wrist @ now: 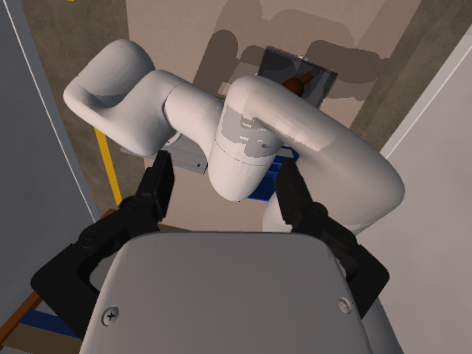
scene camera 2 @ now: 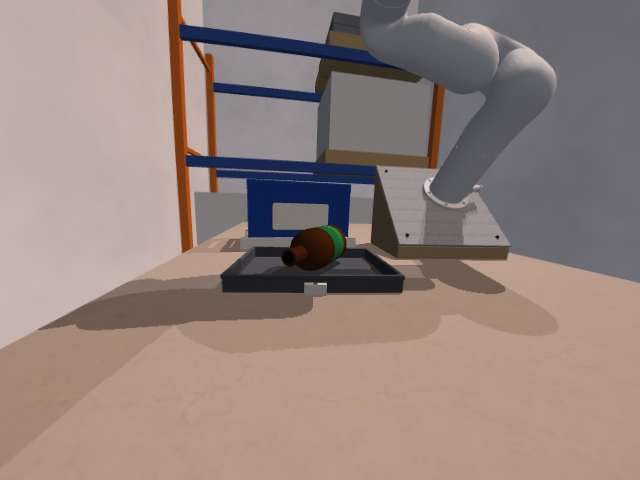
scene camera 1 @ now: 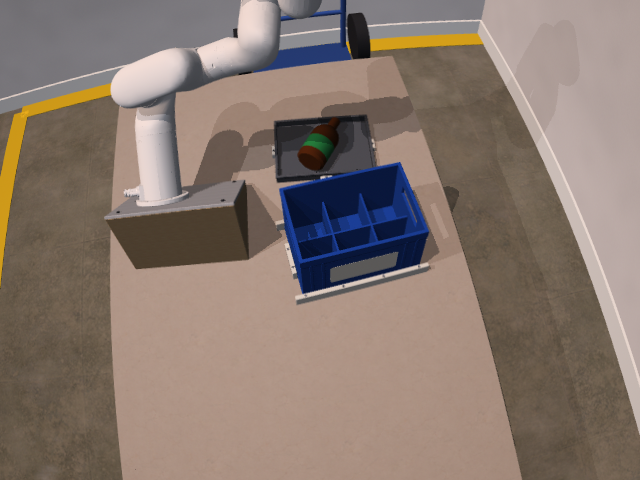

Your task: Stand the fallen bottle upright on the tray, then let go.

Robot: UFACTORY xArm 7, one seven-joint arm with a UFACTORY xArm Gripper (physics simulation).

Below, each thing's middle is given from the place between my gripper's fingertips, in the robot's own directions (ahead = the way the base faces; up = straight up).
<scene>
Right now my hand is 13 cm short of the brown bottle (scene camera 2: 311, 249), 1 cm to the left of it and 55 cm above it. Round my hand: blue divided crate (scene camera 1: 357, 225) (14 cm ahead, 31 cm to the right, 51 cm below); pale guide rail (scene camera 1: 410, 271) (15 cm ahead, 41 cm to the right, 58 cm below); dark grey tray (scene camera 2: 260, 270) (14 cm ahead, 58 cm below).
</scene>
